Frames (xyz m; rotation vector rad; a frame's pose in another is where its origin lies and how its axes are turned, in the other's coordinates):
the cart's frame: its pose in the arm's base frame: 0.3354 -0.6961 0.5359 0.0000 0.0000 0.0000
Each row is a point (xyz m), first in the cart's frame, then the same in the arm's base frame.
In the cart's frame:
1: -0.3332 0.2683 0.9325
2: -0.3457 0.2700 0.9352
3: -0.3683 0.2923 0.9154
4: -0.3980 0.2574 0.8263
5: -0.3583 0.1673 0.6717
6: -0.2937 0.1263 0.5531
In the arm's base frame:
1: 0.0022 -0.4278 1.4684
2: -0.0103 -0.4261 1.4711
3: -0.0329 -0.4038 1.4513
4: -0.0626 -0.4387 1.3622
5: -0.0229 -0.5288 1.2076
6: 0.0417 -0.5698 1.0890

